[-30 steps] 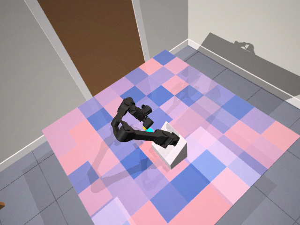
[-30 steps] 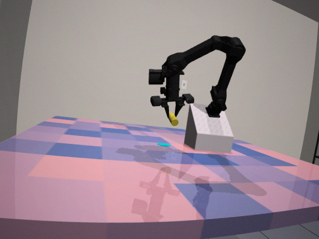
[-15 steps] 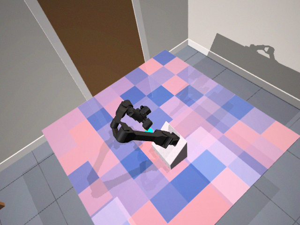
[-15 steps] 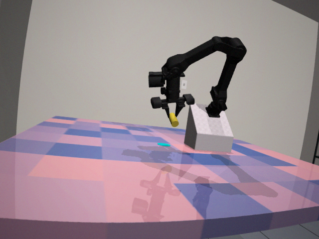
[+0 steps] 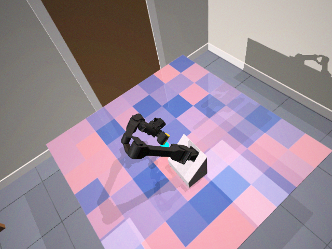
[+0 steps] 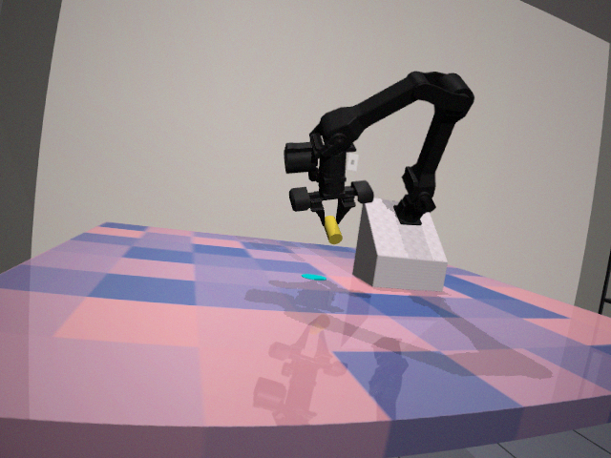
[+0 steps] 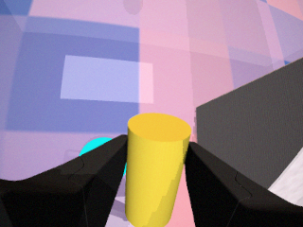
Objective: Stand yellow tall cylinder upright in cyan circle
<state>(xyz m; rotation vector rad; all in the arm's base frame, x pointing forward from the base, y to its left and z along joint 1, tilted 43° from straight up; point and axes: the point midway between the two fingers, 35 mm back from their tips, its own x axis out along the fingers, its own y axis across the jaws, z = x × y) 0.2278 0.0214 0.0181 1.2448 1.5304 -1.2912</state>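
My gripper tip is 3 cm short of the cyan circle, 2 cm to the right of it and 13 cm above it. From my gripper tip the other things lie so: yellow tall cylinder (2 cm to the left, 1 cm below).
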